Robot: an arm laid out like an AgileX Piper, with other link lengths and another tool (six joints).
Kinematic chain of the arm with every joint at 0, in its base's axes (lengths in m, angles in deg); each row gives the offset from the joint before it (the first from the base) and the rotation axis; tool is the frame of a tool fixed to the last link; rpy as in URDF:
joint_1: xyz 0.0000 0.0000 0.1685 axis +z
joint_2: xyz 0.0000 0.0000 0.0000 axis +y
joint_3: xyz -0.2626 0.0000 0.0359 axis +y
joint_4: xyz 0.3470 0.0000 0.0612 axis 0.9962 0 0.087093
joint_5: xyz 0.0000 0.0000 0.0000 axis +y
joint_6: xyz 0.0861 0.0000 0.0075 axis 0.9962 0 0.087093
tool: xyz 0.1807 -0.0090 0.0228 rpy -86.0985 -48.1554 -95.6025
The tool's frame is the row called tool.
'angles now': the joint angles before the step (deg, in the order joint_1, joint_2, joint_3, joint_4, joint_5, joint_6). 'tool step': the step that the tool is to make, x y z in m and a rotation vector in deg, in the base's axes. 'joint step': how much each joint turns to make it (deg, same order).
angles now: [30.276 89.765 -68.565 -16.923 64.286 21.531]
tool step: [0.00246 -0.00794 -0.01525 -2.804 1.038 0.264]
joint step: [-0.001 2.412 -0.001 -2.050 0.001 0.368]
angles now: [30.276 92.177 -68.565 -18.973 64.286 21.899]
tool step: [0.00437 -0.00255 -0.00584 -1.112 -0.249 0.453]
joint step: [0.000 1.075 -0.001 -1.261 -0.710 0.197]
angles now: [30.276 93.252 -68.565 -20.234 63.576 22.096]
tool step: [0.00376 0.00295 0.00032 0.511 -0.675 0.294]
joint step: [-0.001 0.136 -0.132 -0.004 -0.900 0.000]
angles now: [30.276 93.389 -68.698 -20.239 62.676 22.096]
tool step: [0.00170 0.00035 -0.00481 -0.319 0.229 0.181]
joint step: [0.000 0.877 -0.208 -0.212 -0.331 0.000]
